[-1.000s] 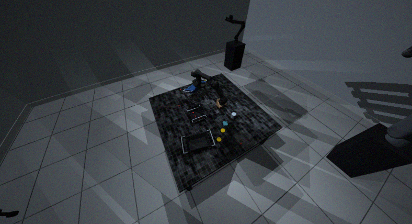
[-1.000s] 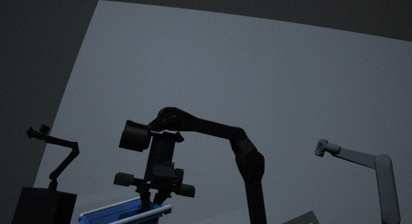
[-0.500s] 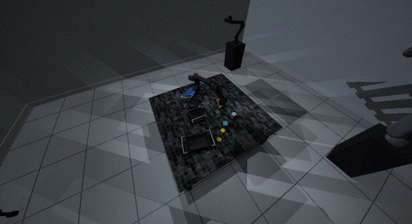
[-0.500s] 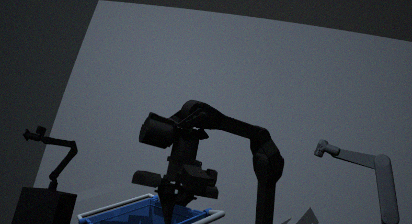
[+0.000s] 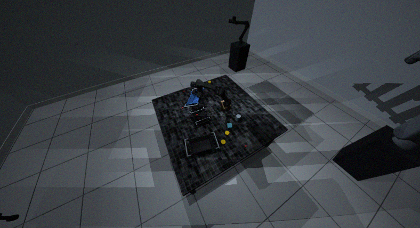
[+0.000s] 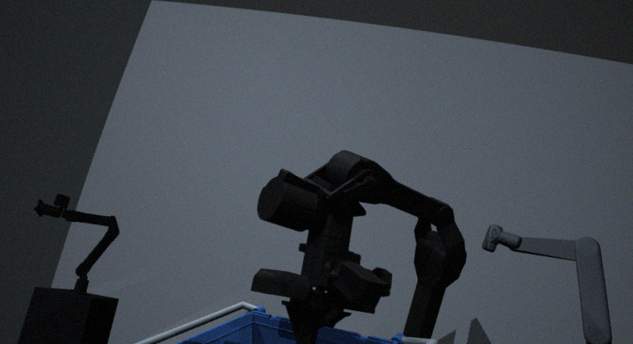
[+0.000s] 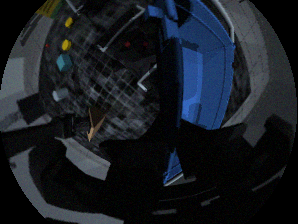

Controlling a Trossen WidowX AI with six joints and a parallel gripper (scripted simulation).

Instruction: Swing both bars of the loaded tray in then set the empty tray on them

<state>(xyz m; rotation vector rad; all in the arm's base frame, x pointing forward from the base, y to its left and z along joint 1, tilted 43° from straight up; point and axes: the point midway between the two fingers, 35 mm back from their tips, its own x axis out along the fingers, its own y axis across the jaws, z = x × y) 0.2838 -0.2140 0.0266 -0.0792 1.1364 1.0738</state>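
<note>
The blue tray lies 5 cm to the right of my gripper tip and 5 cm ahead of it. The rest, counted from my gripper tip: teal block 42 cm to the left, 18 cm below, 14 cm behind; then pale disc 39 cm to the left, 29 cm behind, 16 cm below.
</note>
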